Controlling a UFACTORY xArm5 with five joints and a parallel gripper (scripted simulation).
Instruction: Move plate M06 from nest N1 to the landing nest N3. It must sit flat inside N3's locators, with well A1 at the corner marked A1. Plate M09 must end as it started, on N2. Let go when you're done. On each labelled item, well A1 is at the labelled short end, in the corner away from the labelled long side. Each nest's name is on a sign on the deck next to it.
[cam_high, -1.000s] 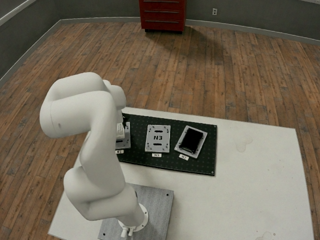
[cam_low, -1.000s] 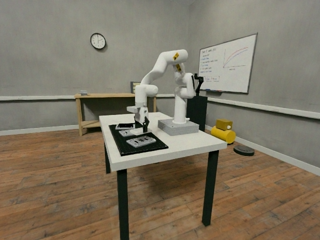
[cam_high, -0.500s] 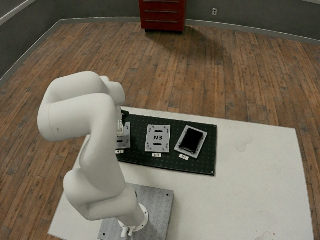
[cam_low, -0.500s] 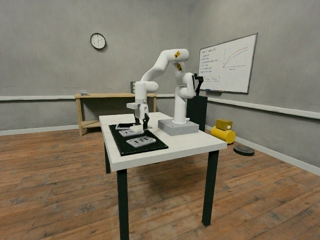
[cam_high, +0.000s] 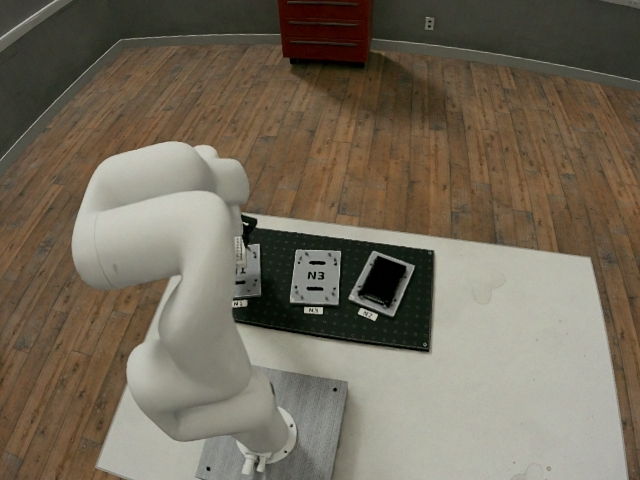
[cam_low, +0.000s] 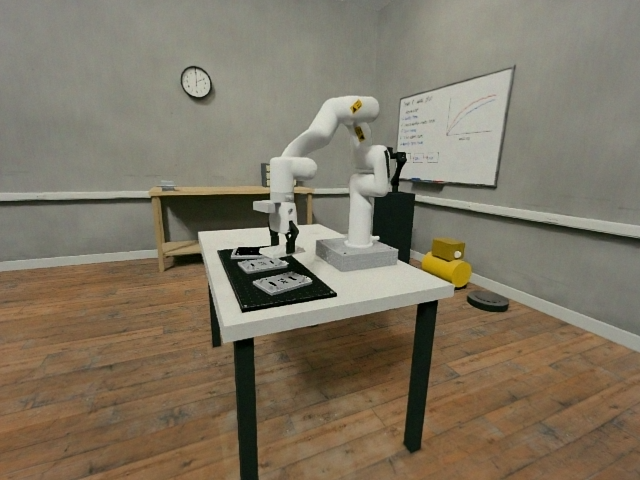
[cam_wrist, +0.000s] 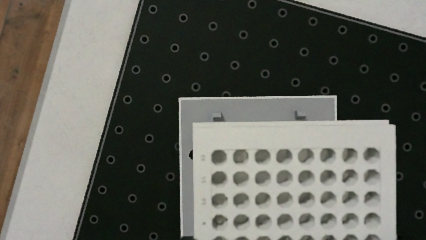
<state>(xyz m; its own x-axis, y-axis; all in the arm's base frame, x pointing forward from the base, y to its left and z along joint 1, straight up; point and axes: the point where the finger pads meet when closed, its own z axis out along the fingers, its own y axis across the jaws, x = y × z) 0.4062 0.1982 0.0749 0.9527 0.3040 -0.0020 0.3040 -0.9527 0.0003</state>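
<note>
Now: the nest N3 20 mm ahead of my hand, 210 mm to the right of it and 130 mm below it. From my hand the other things lie so: nest N1: 130 mm below; then white plate M06: 10 mm below; then black plate M09: 30 mm ahead, 380 mm to the right, 110 mm below.
</note>
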